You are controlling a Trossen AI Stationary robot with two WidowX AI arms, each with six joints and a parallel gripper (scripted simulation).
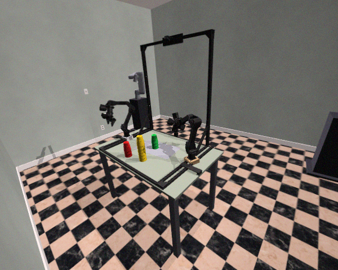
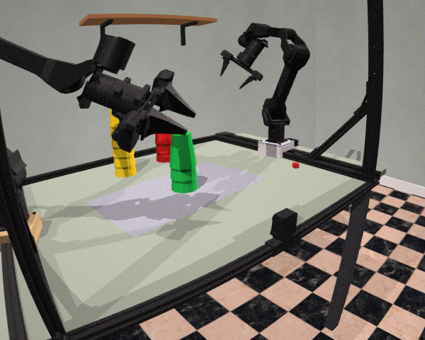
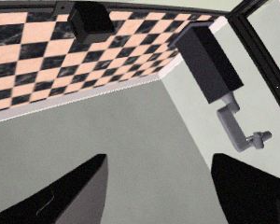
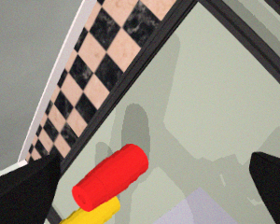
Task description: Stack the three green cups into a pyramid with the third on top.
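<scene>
My right gripper is now 210 mm past the grey mat, 440 mm to the right of it and 290 mm above it. Round my right hand: red cube 340 mm behind, 70 mm to the left, 280 mm below.
</scene>
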